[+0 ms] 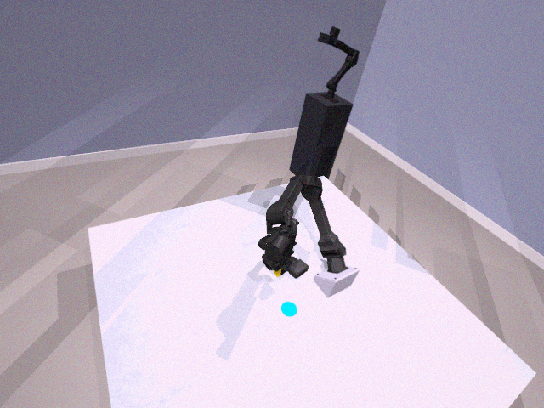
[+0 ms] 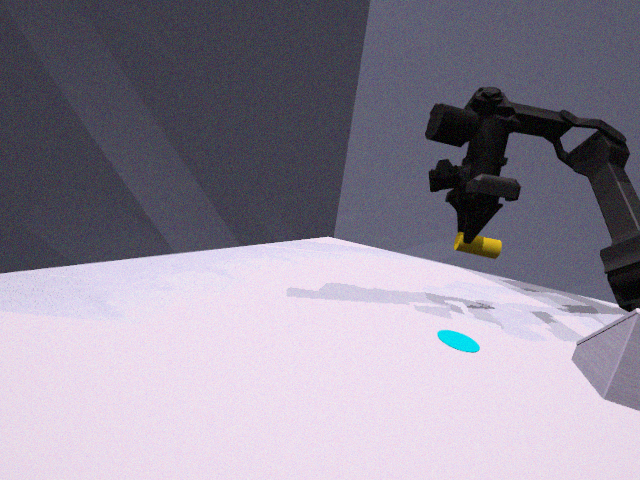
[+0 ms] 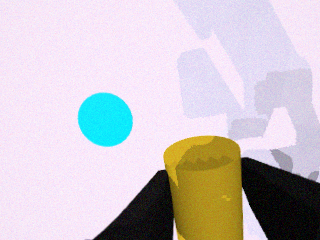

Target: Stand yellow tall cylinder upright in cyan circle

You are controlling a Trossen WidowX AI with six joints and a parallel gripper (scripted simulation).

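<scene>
Right now the yellow cylinder is 20 mm behind my gripper tip. From my gripper tip the other things lie so: cyan circle 140 mm below, 80 mm to the left, 20 mm behind.
</scene>
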